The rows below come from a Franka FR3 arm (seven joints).
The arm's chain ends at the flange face. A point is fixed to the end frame.
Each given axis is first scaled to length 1.
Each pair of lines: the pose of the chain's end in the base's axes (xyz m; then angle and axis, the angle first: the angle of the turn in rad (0 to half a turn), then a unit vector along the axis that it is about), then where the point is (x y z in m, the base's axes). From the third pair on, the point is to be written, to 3 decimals.
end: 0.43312 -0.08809 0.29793 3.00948 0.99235 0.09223 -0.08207
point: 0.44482 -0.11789 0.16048
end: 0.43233 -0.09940 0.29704 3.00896 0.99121 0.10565 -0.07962
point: 0.44524 -0.12860 0.15957
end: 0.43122 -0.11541 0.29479 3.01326 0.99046 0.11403 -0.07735
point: 0.445 -0.144 0.157
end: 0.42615 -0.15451 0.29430 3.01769 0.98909 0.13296 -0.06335
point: 0.444 -0.181 0.157
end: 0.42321 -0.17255 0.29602 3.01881 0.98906 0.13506 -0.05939
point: 0.443 -0.198 0.159
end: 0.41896 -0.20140 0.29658 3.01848 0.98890 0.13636 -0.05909
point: 0.438 -0.227 0.159
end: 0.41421 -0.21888 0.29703 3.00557 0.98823 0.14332 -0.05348
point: 0.436 -0.246 0.160
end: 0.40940 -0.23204 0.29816 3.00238 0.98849 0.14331 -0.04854
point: 0.432 -0.259 0.162
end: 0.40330 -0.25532 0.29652 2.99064 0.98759 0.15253 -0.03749
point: 0.430 -0.283 0.161
